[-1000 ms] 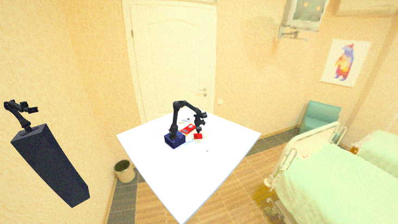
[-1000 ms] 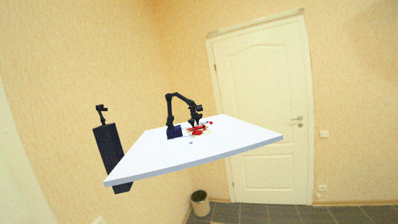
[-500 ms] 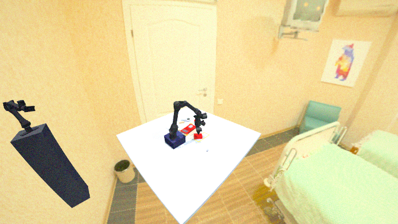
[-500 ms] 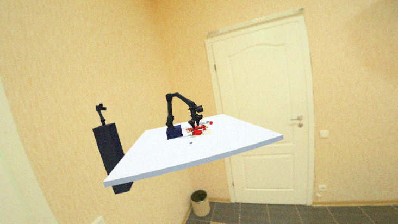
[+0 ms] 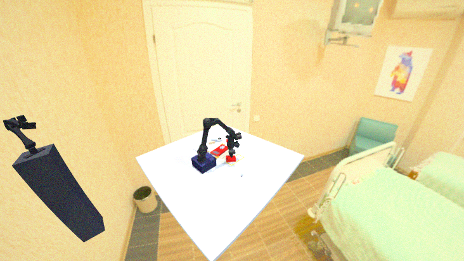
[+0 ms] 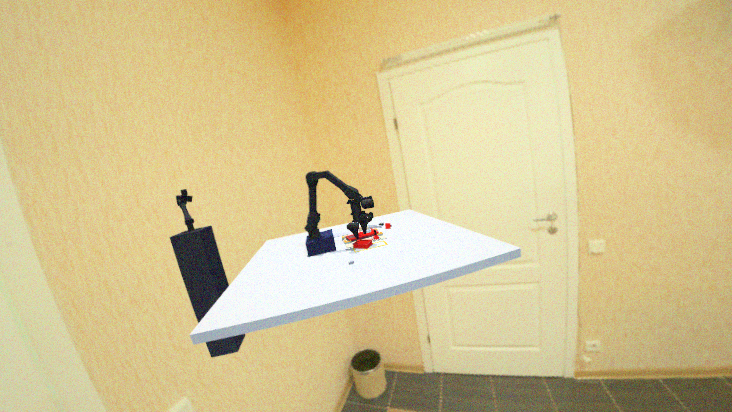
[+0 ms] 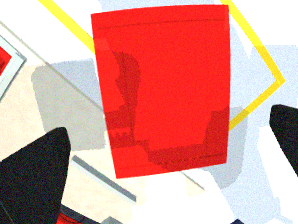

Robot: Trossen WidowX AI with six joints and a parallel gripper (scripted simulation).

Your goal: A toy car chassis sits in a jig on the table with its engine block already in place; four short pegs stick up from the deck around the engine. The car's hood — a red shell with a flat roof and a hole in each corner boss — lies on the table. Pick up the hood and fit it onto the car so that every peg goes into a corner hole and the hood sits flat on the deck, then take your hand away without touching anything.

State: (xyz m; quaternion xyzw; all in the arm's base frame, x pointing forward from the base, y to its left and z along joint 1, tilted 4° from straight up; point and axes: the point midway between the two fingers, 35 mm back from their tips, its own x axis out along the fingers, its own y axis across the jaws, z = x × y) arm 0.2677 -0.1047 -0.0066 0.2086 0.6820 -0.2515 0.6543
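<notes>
The red hood is 40 mm below my gripper tip. The rest, counted from my gripper tip: grey item: 230 mm to the right, 100 mm behind, 50 mm below.
</notes>
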